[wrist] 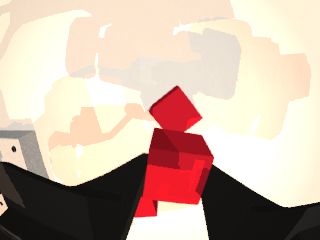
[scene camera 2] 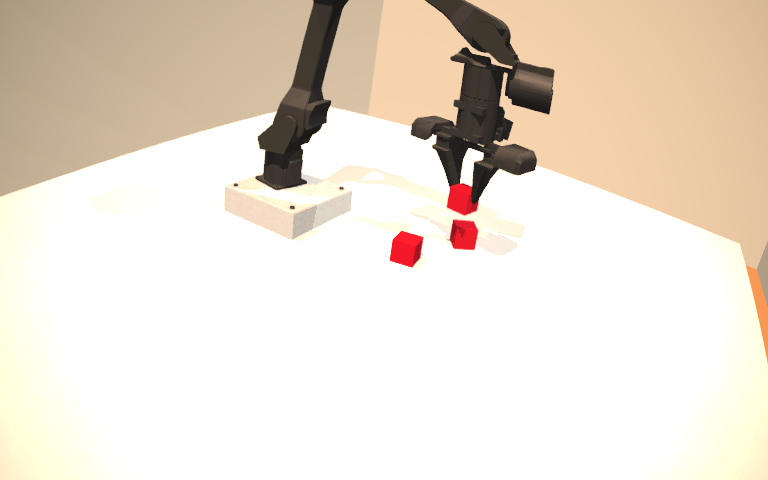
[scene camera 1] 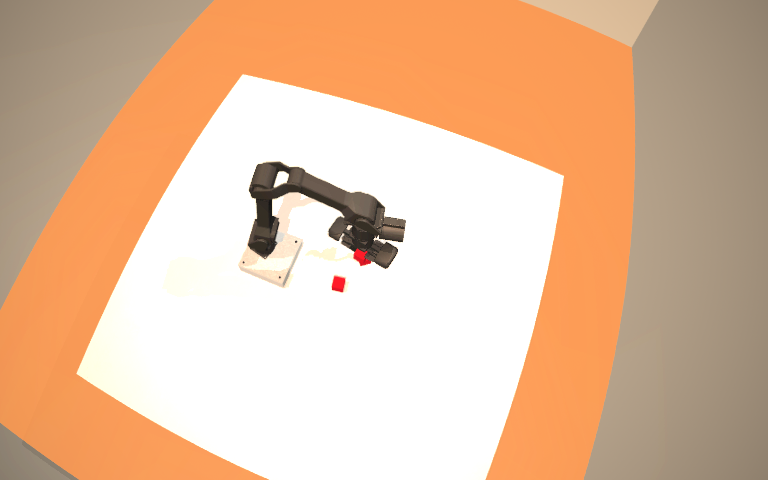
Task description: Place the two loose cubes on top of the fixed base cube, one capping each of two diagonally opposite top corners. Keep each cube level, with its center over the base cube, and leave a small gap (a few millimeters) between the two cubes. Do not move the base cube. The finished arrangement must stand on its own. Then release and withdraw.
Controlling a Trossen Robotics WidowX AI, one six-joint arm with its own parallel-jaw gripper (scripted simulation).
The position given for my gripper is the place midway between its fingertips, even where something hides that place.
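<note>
In scene camera 2 I see my gripper [scene camera 2: 464, 198], and there is a red cube [scene camera 2: 464, 233] here as well. The wrist view shows my gripper [wrist: 175, 164] too, and my gripper carries a red cube [wrist: 178, 163]. Scene camera 1 also shows my gripper [scene camera 1: 361, 254].
</note>
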